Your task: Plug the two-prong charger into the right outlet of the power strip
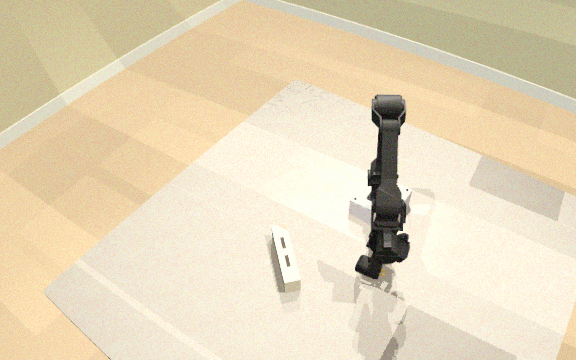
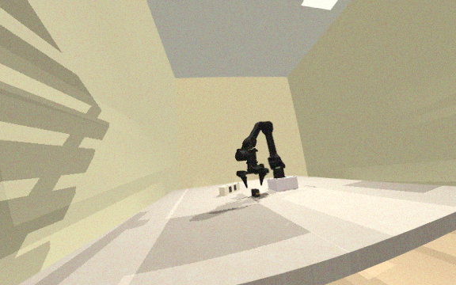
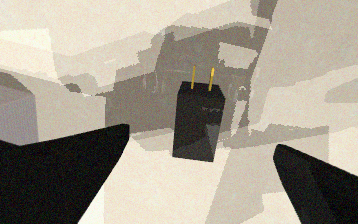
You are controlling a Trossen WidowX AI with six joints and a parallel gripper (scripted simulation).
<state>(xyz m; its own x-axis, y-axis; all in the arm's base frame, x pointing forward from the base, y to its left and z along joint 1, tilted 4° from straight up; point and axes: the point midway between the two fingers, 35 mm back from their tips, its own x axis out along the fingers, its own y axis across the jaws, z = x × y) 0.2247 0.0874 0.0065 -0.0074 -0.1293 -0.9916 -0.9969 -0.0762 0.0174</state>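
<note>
The charger is 3 cm below my gripper tip and 2 cm to the left of it.
</note>
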